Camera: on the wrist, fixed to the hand. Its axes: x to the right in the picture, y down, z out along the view.
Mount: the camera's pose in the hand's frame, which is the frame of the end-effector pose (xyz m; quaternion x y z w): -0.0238 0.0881 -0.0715 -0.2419 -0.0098 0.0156 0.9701
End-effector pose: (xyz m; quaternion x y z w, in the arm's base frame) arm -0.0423 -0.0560 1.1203 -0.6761 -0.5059 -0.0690 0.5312
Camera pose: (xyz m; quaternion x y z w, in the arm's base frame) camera 0.0448 -0.1202 1.0786 -0.7930 -0.4688 -0.1744 0.3479
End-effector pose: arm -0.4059 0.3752 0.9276 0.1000 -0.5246 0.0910 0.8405
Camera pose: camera -0.3772 0.4778 0.8819 -0.1136 -0.5408 -0.0265 0.8331
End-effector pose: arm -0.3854 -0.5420 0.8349 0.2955 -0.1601 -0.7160 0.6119
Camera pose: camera -0.2705 -0.5270 0.8370 0.1291 0.0073 -0.7267 0.6747
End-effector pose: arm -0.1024 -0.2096 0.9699 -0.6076 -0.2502 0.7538 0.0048
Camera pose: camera -0.0044 -0.2675 0.9481 0.5871 0.4156 -0.6768 0.1565
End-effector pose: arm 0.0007 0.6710 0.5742 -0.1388 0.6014 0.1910 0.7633
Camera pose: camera -0.1064 0.7147 0.5819 -0.3080 0.5319 0.3440 0.7098
